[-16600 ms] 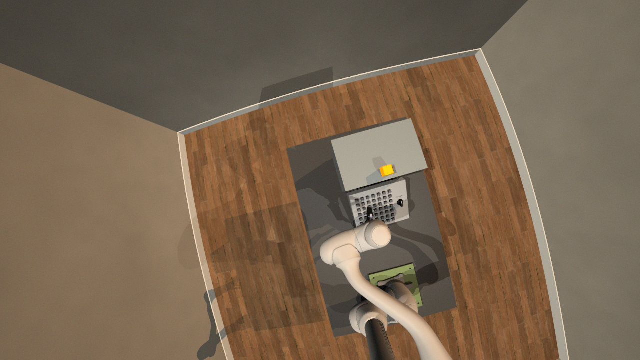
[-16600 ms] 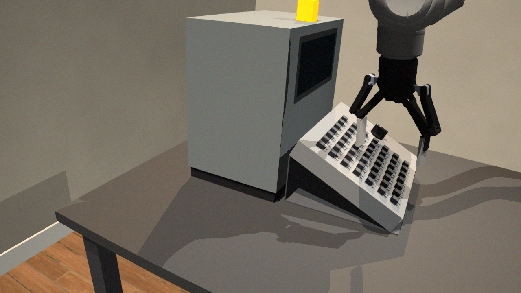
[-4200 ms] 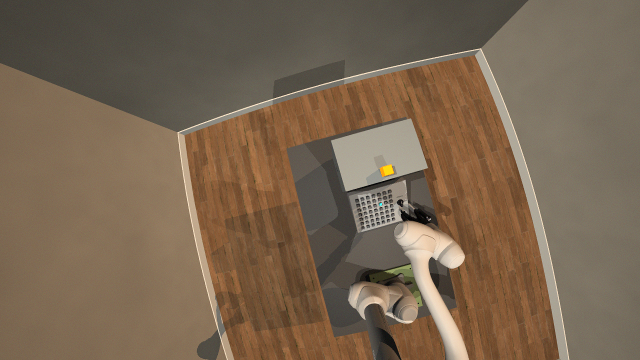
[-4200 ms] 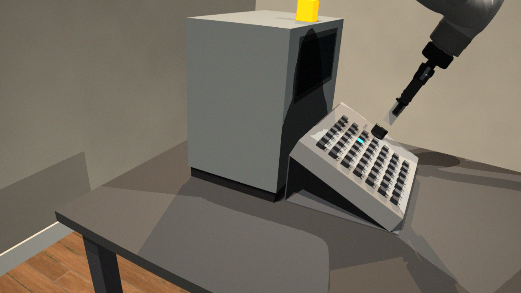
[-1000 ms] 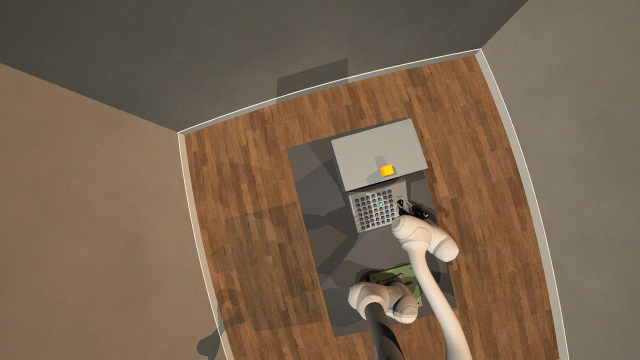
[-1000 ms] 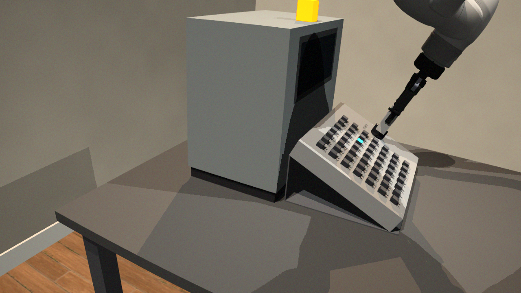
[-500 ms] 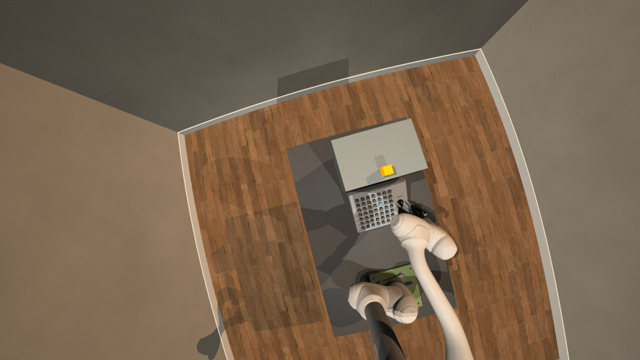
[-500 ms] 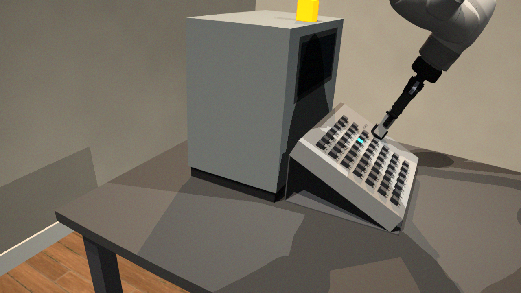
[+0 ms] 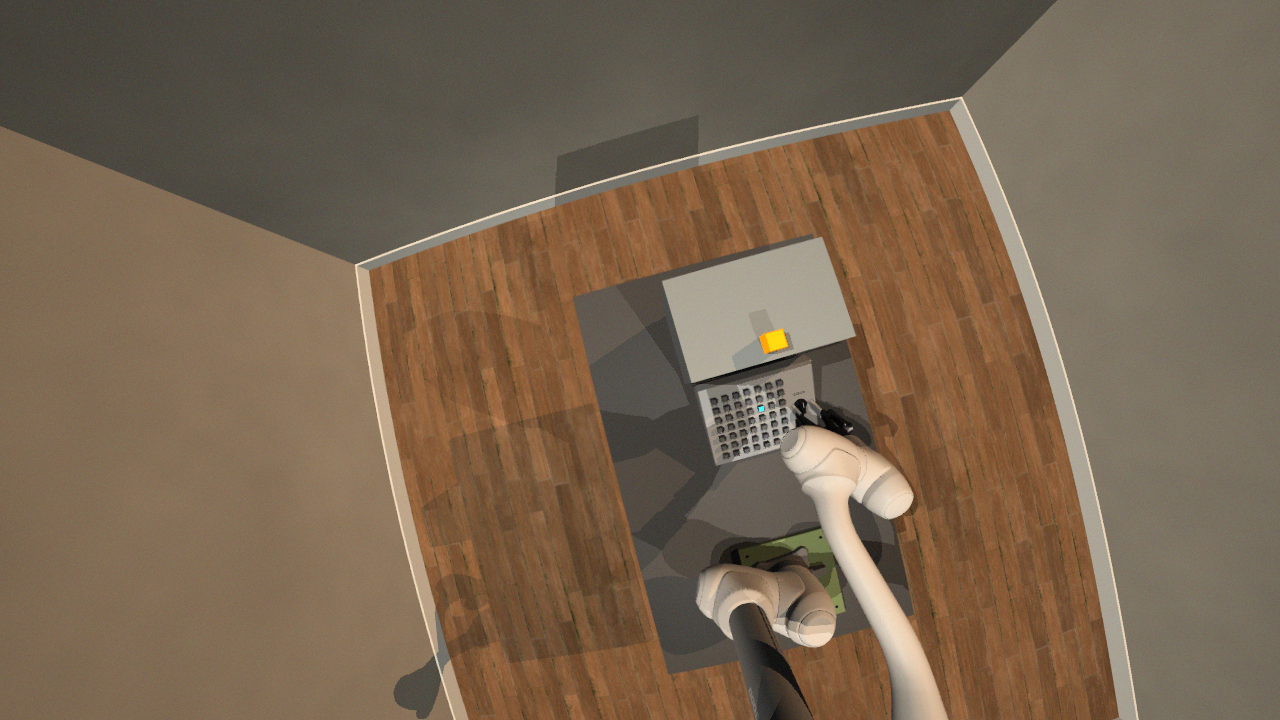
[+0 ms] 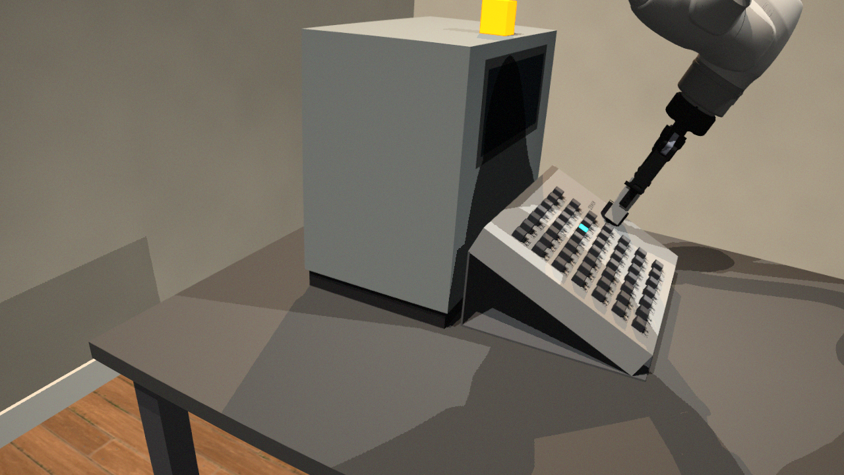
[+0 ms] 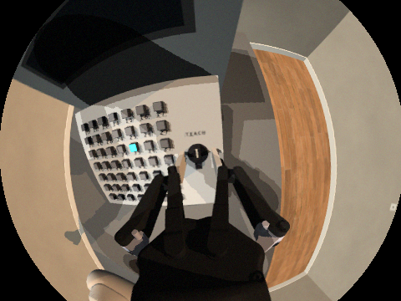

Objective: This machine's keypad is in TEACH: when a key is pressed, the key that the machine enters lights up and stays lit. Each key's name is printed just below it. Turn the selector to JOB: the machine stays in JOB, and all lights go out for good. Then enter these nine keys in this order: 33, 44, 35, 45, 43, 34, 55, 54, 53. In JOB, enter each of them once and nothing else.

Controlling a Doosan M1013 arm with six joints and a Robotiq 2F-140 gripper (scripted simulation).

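My hand is 20 mm short of the black selector knob and 20 mm above it. The rest, counted from my hand: sloped grey keypad: 110 mm to the left, 70 mm below, 40 mm ahead.
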